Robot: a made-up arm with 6 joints.
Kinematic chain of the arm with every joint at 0, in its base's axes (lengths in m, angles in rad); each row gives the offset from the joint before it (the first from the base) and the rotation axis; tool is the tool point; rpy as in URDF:
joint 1: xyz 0 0 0.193 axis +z
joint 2: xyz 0 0 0 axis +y
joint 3: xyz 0.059 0 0.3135 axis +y
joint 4: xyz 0.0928 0 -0.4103 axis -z
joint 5: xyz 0 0 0 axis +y
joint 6: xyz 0.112 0 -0.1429 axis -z
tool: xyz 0 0 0 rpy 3.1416 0 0
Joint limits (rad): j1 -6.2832..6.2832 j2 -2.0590..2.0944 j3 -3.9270..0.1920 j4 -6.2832..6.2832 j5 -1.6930..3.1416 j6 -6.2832..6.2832
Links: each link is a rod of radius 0.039 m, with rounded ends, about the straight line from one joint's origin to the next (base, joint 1, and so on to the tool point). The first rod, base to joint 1, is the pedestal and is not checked.
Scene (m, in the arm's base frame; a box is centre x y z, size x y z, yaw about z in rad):
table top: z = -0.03
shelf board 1: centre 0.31 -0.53 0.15 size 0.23 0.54 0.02 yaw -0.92
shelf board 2: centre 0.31 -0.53 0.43 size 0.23 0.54 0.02 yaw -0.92
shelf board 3: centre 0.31 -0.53 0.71 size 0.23 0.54 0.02 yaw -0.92
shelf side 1: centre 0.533 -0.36 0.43 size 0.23 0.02 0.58 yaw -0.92
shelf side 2: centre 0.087 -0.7 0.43 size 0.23 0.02 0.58 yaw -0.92
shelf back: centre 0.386 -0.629 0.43 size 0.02 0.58 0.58 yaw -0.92
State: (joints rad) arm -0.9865 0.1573 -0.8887 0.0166 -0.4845 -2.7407
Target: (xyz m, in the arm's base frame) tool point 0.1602 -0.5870 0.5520
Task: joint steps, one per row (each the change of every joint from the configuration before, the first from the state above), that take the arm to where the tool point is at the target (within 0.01 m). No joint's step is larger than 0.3 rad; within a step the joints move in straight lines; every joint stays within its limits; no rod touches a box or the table.
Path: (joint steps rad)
1: -0.0110 -0.1940 0.2572 0.0095 -0.1681 0.0000
2: -0.0111 -0.1941 0.2573 0.0095 -0.1680 0.0000
3: -0.0110 -0.1940 0.2572 0.0094 -0.1681 0.0000
4: 0.2693 -0.1469 -0.1077 0.0836 -0.0557 0.0000
5: 0.2692 -0.1469 -0.1078 0.0835 -0.0558 0.0000
6: 0.2693 -0.1469 -0.1077 0.0836 -0.0557 0.0000
7: 0.2692 -0.1469 -0.1077 0.0835 -0.0557 0.0000
8: 0.2693 -0.1469 -0.1077 0.0835 -0.0557 0.0000
9: 0.2692 -0.1469 -0.1077 0.0836 -0.0558 0.0000
10: 0.2693 -0.1468 -0.1078 0.0835 -0.0557 0.0000
11: 0.2692 -0.1469 -0.1077 0.0836 -0.0557 0.0000
12: 0.2693 -0.1469 -0.1077 0.0835 -0.0557 0.0000
13: 0.1254 0.0220 -0.2419 -0.0637 0.1958 0.0000
14: 0.1253 0.0220 -0.2419 -0.0637 0.1958 0.0000

